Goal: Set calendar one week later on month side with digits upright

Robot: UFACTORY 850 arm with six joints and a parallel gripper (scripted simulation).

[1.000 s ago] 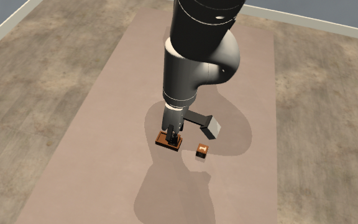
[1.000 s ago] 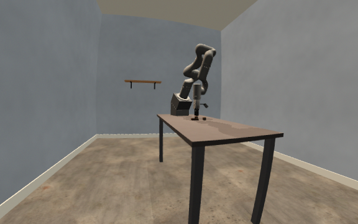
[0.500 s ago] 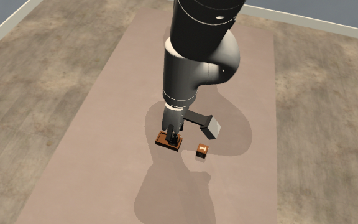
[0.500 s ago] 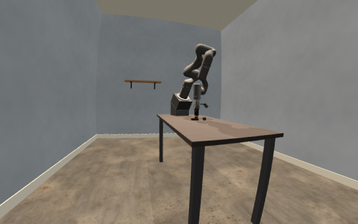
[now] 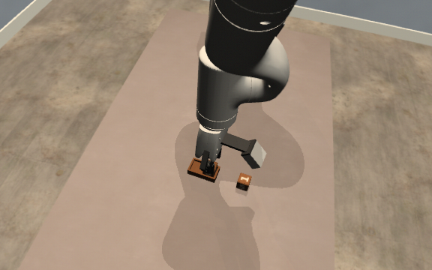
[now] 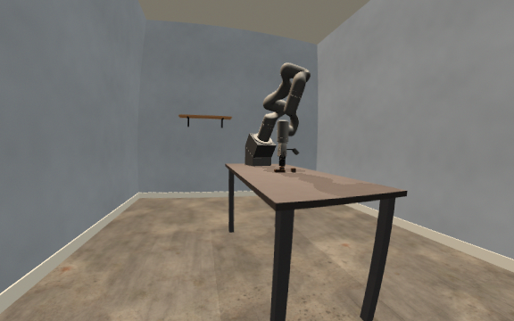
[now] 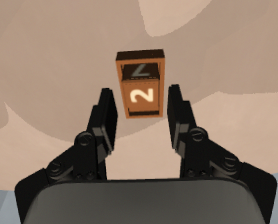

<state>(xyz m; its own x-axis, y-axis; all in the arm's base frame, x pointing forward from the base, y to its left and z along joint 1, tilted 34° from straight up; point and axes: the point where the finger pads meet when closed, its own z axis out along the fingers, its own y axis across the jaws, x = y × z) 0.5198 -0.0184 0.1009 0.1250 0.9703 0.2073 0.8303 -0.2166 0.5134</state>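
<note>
The wooden cube lies 4 cm below my hand. From my hand the other things lie so: wooden tray: 2 cm to the right, 6 cm below.
</note>
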